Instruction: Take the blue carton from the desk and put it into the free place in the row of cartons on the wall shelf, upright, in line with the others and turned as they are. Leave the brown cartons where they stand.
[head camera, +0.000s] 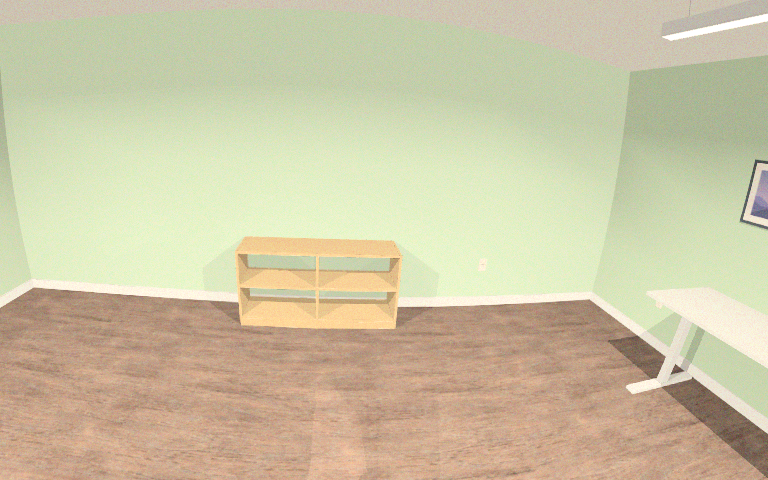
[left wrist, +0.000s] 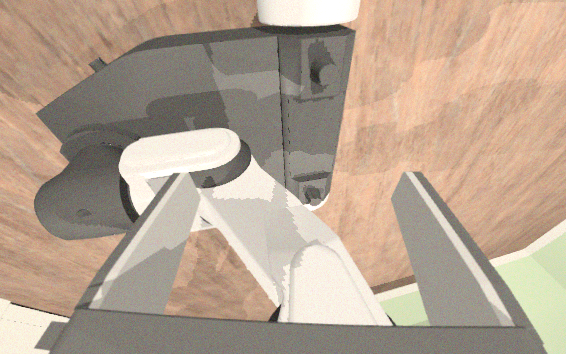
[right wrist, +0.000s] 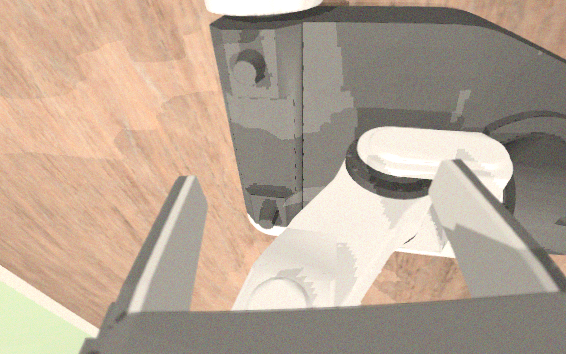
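Note:
Part of the white desk (head camera: 719, 311) shows at the right edge of the head camera view. The blue carton, the brown cartons and the row of cartons do not show in these views. My left gripper (left wrist: 292, 185) is open and empty, its two grey fingers wide apart above the floor and in front of my own base and arm. My right gripper (right wrist: 317, 183) is open and empty too, held in the same way on the other side. Neither gripper is near the desk.
A low wooden shelf unit (head camera: 317, 247) with four empty compartments stands on the floor against the green far wall. A framed picture (head camera: 758, 195) hangs above the desk on the right wall. A lamp (head camera: 719, 25) hangs from the ceiling at the upper right.

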